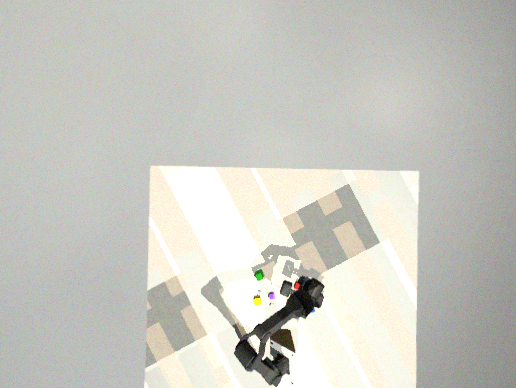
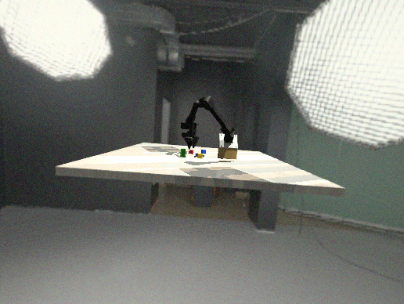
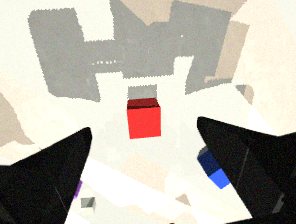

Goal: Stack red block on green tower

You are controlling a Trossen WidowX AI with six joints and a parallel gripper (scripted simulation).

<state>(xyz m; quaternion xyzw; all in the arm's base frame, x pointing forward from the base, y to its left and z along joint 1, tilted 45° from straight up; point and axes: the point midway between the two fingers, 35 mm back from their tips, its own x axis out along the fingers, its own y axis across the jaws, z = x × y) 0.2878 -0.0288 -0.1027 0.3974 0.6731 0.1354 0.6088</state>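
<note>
The red block is 20 mm below my gripper tip. The rest, counted from my gripper tip: purple block (50 mm behind, 130 mm to the left, 30 mm below); blue block (110 mm behind, 50 mm to the right, 20 mm below); yellow block (70 mm behind, 200 mm to the left, 20 mm below).
</note>
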